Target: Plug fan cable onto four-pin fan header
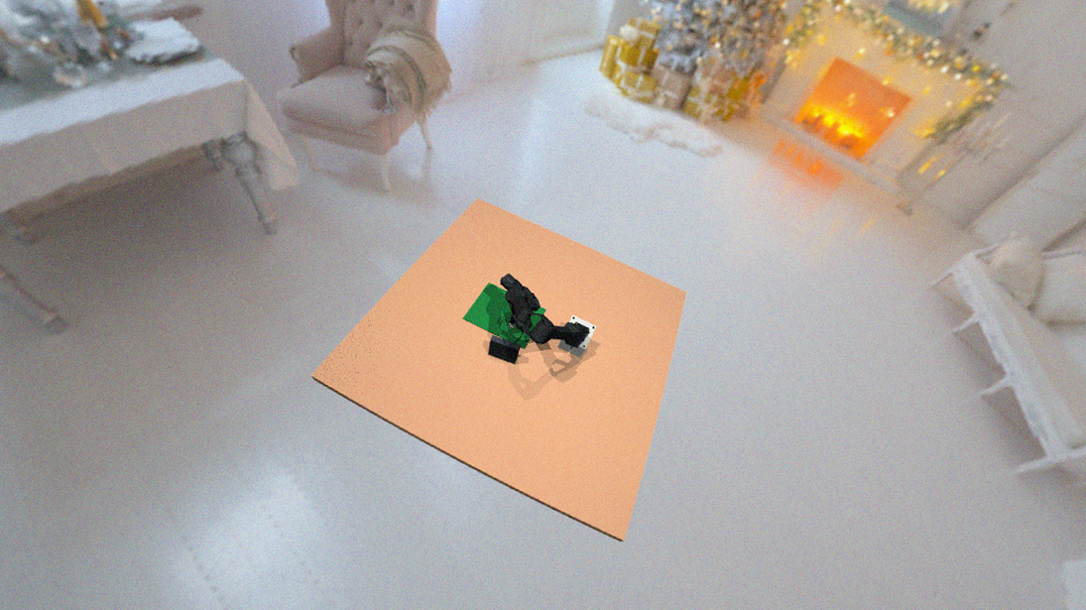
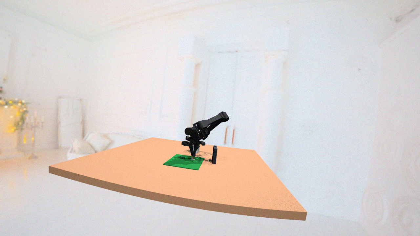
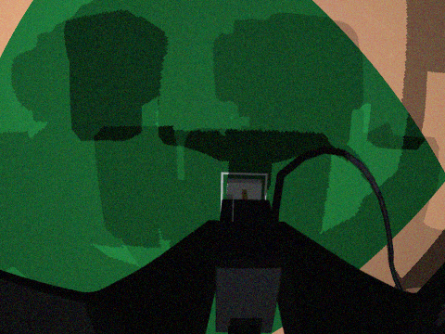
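Now: gripper tip 10 mm to the right of the dark plug, 10 mm below it and 10 mm short of it. Also, from my gripper tip: green board 60 mm below, 60 mm ahead, 30 mm to the right; then black fan 160 mm to the left, 20 mm behind, 20 mm above.
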